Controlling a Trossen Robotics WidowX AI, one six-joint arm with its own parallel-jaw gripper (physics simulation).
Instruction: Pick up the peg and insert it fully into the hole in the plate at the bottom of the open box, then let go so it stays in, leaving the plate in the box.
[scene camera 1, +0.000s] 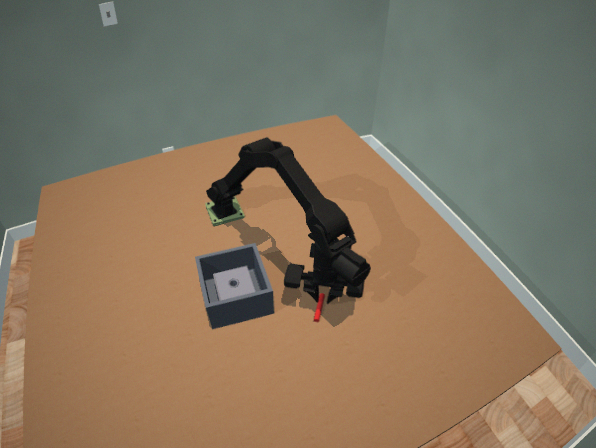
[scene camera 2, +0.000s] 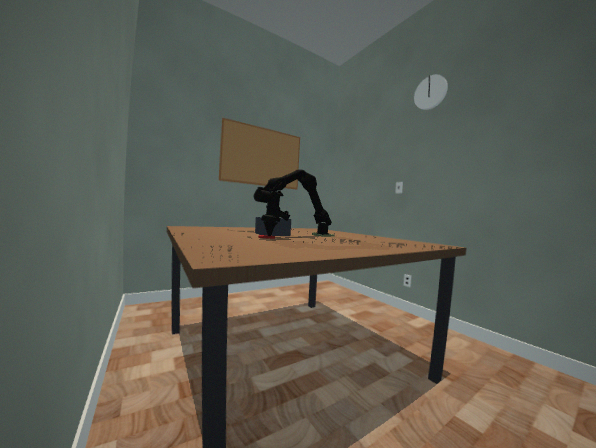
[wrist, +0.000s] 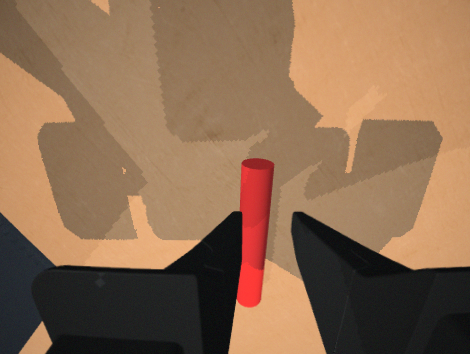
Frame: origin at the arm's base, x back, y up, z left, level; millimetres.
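Where they show: gripper, between the fingertips: (scene camera 1: 322, 301) (scene camera 2: 269, 236) (wrist: 266, 220); arm's base, origin of its link: (scene camera 1: 223, 210) (scene camera 2: 322, 233).
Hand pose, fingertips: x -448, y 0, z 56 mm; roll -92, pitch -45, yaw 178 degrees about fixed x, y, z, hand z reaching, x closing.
Note:
Each offset is from my fingertips to the centre of the thing. "pt": to the spot under its first point. Level surfaces: height alone.
The red peg @[dx -6, dy -6, dz -14 mm] (scene camera 1: 319, 307) (scene camera 2: 265, 236) (wrist: 254, 220) appears to lie flat on the table, to the right of the box in scene camera 1. My gripper (scene camera 1: 323, 300) (scene camera 2: 270, 234) (wrist: 266, 220) is open a little and points down at the peg. In the wrist view the peg lies between the fingers, close beside the left finger, with a gap to the right finger. The dark blue-grey open box @[dx +142, dy +36, dz -173 mm] (scene camera 1: 242, 311) (scene camera 2: 284, 228) (wrist: 15, 295) holds a light plate @[dx +142, dy +22, dz -173 mm] (scene camera 1: 246, 281) with a round hole @[pt dx +150, dy +33, dz -171 mm] (scene camera 1: 233, 283) at its middle.
The arm's green base plate (scene camera 1: 216, 220) is behind the box in scene camera 1, and the arm arches over to the right. The box wall stands close to the gripper's left side. The brown table @[dy -12 mm] (scene camera 1: 125, 375) (scene camera 2: 240, 255) carries the arm's shadows around the peg.

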